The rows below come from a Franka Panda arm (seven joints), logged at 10 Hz.
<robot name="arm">
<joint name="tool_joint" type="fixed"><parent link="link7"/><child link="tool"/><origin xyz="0 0 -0.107" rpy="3.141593 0 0"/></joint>
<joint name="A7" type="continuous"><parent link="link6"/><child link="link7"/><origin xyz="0.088 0 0"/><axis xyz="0 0 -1"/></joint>
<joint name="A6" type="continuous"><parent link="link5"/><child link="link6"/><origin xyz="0 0 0"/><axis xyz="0 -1 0"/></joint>
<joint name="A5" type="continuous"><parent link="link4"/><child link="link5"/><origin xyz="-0.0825 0 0.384"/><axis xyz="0 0 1"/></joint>
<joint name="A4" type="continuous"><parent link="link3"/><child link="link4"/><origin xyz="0.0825 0 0"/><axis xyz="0 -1 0"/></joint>
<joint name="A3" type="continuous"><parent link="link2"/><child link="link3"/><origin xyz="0 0 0.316"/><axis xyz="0 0 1"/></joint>
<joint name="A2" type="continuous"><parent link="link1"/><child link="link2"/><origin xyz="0 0 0"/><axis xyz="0 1 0"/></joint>
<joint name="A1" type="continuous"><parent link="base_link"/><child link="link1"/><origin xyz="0 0 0.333"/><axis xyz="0 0 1"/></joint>
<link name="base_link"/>
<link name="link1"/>
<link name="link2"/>
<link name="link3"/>
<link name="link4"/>
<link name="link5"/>
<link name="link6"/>
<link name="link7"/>
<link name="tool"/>
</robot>
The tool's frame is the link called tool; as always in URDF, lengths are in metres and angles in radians. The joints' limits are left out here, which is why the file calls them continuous.
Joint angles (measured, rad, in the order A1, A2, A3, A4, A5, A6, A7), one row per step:
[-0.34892 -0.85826 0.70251 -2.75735 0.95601 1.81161 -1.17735]
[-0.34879 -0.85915 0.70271 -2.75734 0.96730 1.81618 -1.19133]
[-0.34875 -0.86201 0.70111 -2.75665 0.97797 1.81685 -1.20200]
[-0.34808 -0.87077 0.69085 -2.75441 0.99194 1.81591 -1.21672]
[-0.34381 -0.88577 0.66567 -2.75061 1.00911 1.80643 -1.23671]
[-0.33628 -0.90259 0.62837 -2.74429 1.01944 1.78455 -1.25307]
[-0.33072 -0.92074 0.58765 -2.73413 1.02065 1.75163 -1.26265]
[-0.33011 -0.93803 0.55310 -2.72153 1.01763 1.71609 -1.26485]
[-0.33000 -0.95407 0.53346 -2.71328 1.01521 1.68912 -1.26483]
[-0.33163 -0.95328 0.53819 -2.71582 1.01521 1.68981 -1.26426]
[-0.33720 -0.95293 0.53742 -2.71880 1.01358 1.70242 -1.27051]
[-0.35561 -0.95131 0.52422 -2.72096 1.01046 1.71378 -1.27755]
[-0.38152 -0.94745 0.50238 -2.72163 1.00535 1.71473 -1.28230]
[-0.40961 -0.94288 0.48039 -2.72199 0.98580 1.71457 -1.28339]
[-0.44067 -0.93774 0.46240 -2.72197 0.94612 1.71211 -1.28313]
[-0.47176 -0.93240 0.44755 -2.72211 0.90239 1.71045 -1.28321]
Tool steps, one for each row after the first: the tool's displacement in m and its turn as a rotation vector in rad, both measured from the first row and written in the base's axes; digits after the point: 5 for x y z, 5 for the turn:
[0.00064 0.00071 0.00078 0.01019 -0.01122 0.00704]
[0.00100 0.00133 0.00235 0.02102 -0.02059 0.01173]
[0.00178 0.00097 0.00750 0.03980 -0.03980 0.01528]
[0.00206 -0.00063 0.01714 0.07263 -0.06565 0.02079]
[0.00118 -0.00337 0.02960 0.11061 -0.08647 0.02811]
[-0.00069 -0.00678 0.04367 0.14513 -0.10021 0.03623]
[-0.00287 -0.00999 0.05714 0.17165 -0.10823 0.04149]
[-0.00569 -0.01114 0.06623 0.18555 -0.11331 0.04794]
[-0.00578 -0.01097 0.06411 0.18204 -0.10925 0.04698]
[-0.00390 -0.01433 0.06356 0.17776 -0.12060 0.03996]
[0.00029 -0.02458 0.06522 0.18086 -0.13583 0.01465]
[0.00465 -0.03865 0.06778 0.19119 -0.14376 -0.01983]
[0.00820 -0.05455 0.06940 0.18826 -0.14625 -0.05507]
[0.01047 -0.07165 0.06912 0.16451 -0.14009 -0.08508]
[0.01182 -0.08841 0.06801 0.13493 -0.13132 -0.11222]

